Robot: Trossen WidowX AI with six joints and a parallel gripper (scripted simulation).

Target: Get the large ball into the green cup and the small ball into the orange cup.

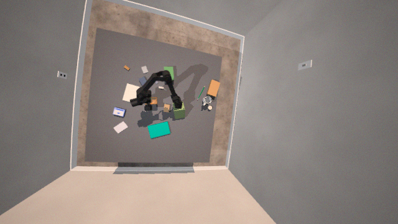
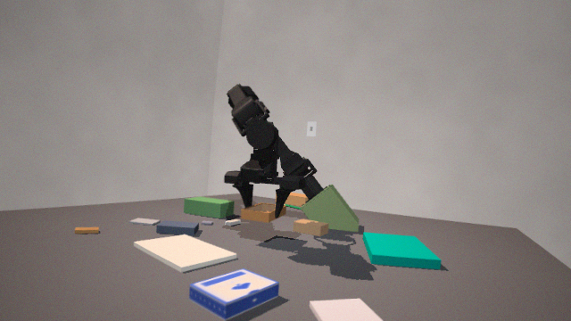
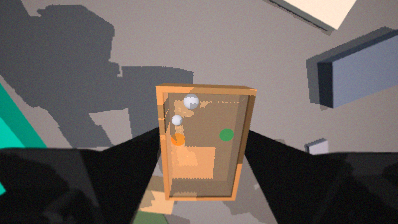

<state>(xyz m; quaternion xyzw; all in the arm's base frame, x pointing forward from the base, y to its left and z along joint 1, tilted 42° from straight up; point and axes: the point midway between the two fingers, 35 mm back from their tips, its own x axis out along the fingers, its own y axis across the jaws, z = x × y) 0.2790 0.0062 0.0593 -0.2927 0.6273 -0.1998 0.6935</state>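
My hand is 3 cm above the wooden puzzle and 1 cm past it. From my hand the other things lie so: small tan block: 16 cm behind, 8 cm below, 7 cm to the left; cream slab: 19 cm ahead, 9 cm below, 6 cm to the right; small white piece: 15 cm to the right, 10 cm behind, 9 cm below.
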